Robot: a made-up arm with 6 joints.
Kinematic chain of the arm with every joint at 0, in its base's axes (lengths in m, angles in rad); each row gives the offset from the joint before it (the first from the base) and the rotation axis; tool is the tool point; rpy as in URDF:
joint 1: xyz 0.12 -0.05 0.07 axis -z
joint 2: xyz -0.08 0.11 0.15 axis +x
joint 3: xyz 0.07 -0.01 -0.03 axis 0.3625 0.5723 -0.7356
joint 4: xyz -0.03 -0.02 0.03 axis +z
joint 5: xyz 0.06 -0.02 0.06 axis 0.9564 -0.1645 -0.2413
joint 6: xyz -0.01 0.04 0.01 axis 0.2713 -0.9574 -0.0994
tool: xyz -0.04 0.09 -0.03 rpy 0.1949 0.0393 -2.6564
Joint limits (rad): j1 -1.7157..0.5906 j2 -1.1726..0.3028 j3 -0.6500..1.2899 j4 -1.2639..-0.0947 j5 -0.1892..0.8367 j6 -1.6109..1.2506
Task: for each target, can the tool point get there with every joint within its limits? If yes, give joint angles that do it. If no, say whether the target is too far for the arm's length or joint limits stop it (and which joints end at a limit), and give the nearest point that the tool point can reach.
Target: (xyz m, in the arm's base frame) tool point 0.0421 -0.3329 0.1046
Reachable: no: joint limits stop it (at a limit: joint 1, joint 2, joint 3, joint 4, joint 5) | nearest point -0.0135 -0.1853 0.1813 | short by 0.175 m
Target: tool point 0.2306 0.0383 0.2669
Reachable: yes | joints 0.3979 0.0106 0.9222 -0.3422 -0.0465 -0.5684
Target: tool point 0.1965 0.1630 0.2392
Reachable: yes | joints 0.3489 -0.6574 -0.3960 -0.5053 0.4125 0.3571
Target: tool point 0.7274 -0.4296 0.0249
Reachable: no: too far | nearest point 0.2385 -0.1048 0.2168 | short by 0.618 m
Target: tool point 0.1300 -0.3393 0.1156
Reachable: no: joint limits stop it (at a limit: joint 1, joint 2, joint 3, joint 5, joint 6) | nearest point 0.1318 -0.1549 0.1968 | short by 0.201 m
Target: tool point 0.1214 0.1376 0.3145
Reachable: yes | joints -0.2637 -0.4779 0.4913 -0.4030 0.4228 -1.1020
